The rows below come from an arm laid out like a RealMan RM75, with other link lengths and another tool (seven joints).
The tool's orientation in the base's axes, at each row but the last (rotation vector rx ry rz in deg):
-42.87, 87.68, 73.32
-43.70, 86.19, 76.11
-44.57, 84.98, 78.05
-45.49, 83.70, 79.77
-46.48, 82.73, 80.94
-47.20, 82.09, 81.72
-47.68, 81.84, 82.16
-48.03, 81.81, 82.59
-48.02, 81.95, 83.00
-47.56, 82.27, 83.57
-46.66, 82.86, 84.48
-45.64, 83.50, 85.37
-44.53, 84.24, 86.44
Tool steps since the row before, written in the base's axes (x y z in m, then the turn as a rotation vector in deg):
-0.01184, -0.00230, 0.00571, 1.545, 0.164, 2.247
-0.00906, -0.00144, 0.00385, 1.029, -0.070, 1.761
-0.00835, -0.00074, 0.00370, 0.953, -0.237, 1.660
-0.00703, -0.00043, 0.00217, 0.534, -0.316, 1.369
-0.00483, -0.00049, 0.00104, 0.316, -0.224, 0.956
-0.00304, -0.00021, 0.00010, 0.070, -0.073, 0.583
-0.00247, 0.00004, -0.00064, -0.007, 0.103, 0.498
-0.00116, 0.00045, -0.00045, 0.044, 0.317, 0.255
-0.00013, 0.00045, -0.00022, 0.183, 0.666, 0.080
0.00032, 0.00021, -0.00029, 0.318, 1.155, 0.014
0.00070, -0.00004, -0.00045, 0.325, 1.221, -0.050
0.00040, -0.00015, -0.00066, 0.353, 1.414, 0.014
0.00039, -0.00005, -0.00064, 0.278, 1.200, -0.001
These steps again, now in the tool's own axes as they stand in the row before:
-0.00155, 0.01208, -0.00546, -2.602, -0.525, 0.646
-0.00059, 0.00931, -0.00346, -2.002, -0.290, 0.270
-0.00058, 0.00885, -0.00230, -1.905, -0.288, 0.084
0.00042, 0.00719, -0.00158, -1.500, -0.024, -0.097
0.00067, 0.00478, -0.00119, -1.028, 0.035, -0.080
0.00094, 0.00283, -0.00065, -0.575, 0.141, -0.005
0.00146, 0.00206, -0.00037, -0.444, 0.198, 0.150
0.00089, 0.00095, 0.00025, -0.207, 0.080, 0.344
0.00031, 0.00007, 0.00041, -0.048, -0.085, 0.688
0.00018, -0.00039, 0.00022, 0.032, -0.196, 1.181
0.00013, -0.00082, 0.00000, 0.097, -0.223, 1.241
0.00041, -0.00065, -0.00017, 0.057, -0.207, 1.442
0.00039, -0.00064, -0.00007, 0.069, -0.162, 1.219

